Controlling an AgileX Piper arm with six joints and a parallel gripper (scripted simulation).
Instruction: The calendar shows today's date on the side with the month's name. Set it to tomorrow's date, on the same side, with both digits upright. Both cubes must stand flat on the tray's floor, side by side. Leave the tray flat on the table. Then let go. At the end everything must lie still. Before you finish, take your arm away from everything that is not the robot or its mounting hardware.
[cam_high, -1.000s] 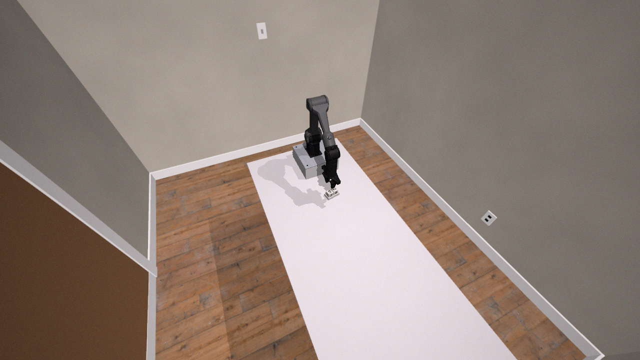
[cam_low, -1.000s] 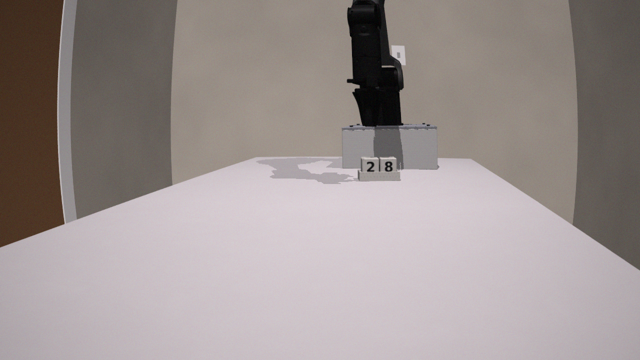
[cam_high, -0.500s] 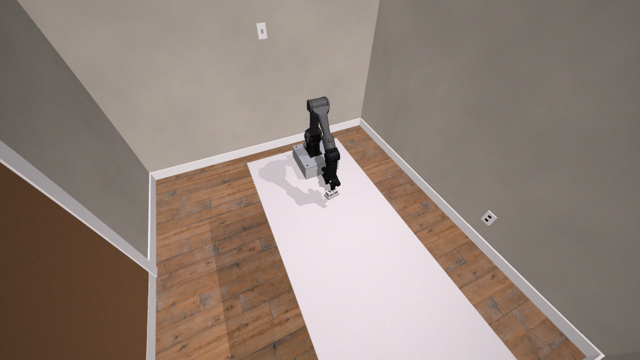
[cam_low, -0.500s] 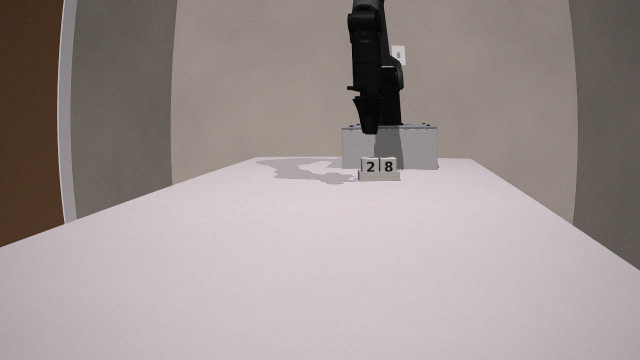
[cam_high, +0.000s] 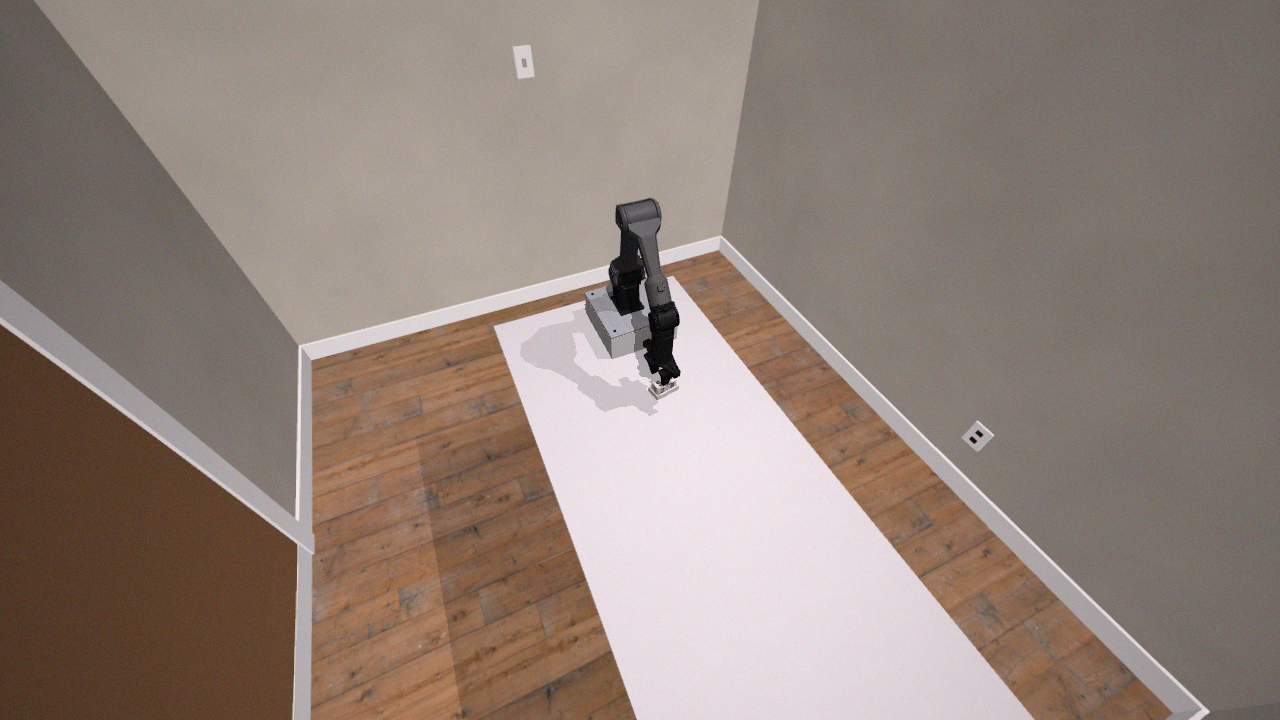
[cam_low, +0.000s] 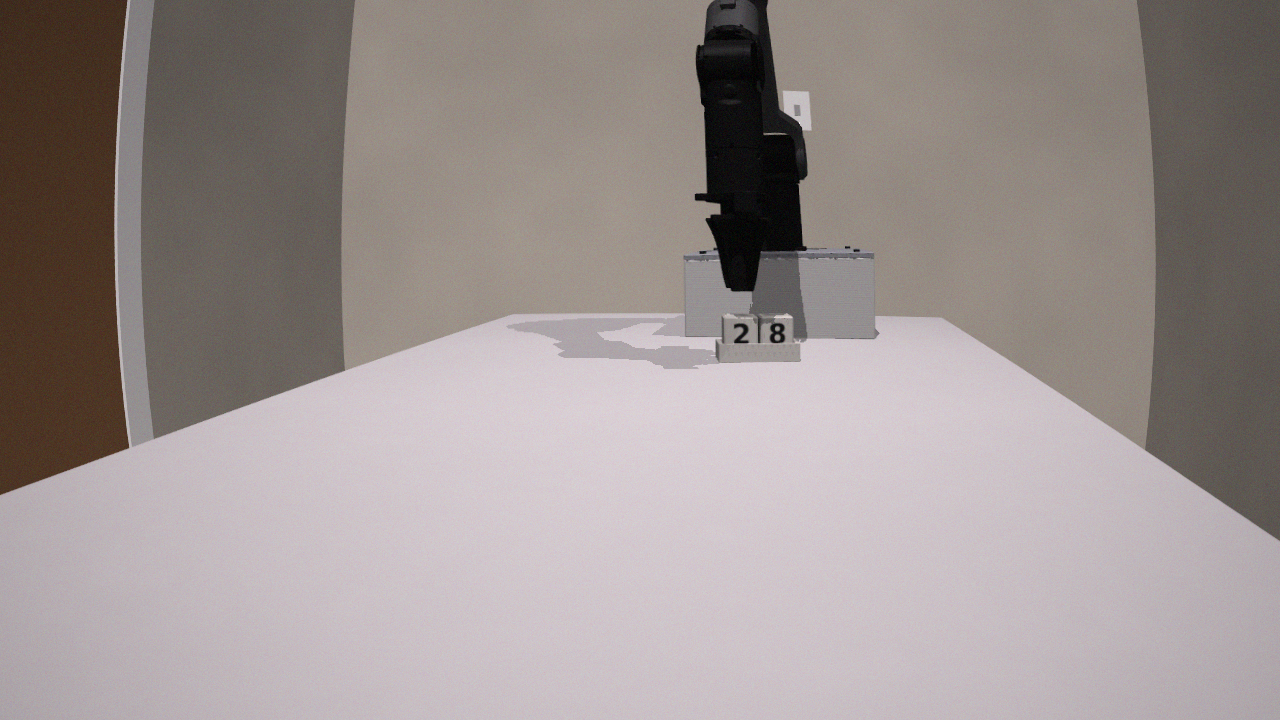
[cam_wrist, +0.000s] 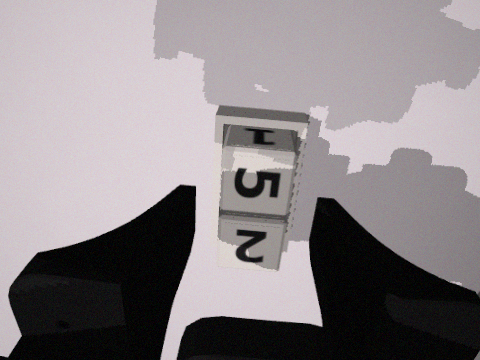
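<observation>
The grey calendar tray lies 60 mm below my hand and 20 mm to the left of it.
</observation>
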